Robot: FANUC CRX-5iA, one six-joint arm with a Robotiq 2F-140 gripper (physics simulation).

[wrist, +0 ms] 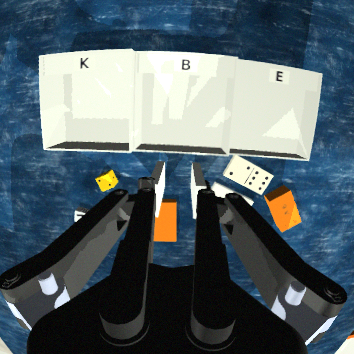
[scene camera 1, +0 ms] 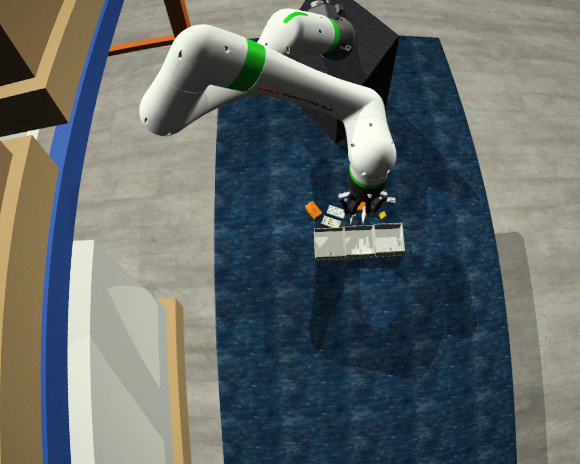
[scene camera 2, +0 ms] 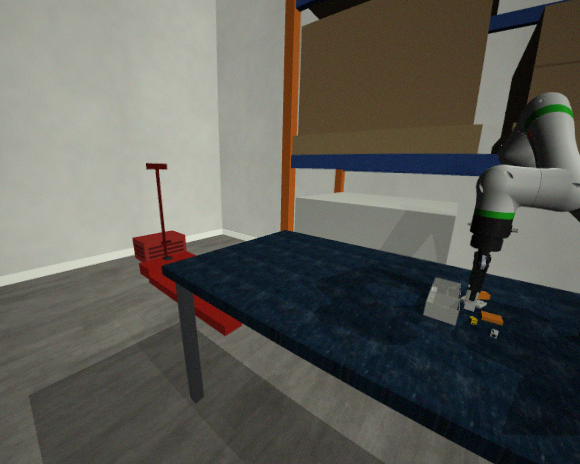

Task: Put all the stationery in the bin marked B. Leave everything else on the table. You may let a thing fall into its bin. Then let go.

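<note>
A plain orange block lies on the table in front of the bins. Its left part is hidden by a finger in the wrist view. A second orange block with small marks lies at the right of the wrist view. I cannot tell for certain which things are stationery. Bin B is the middle one of three joined bins. My gripper points down close in front of bin B. Its pads stand a narrow gap apart, with no object seen held between them.
Bin K and bin E flank bin B. A yellow die and a partly hidden white die lie left in the wrist view. Two dominoes lie right of the fingers, one partly hidden.
</note>
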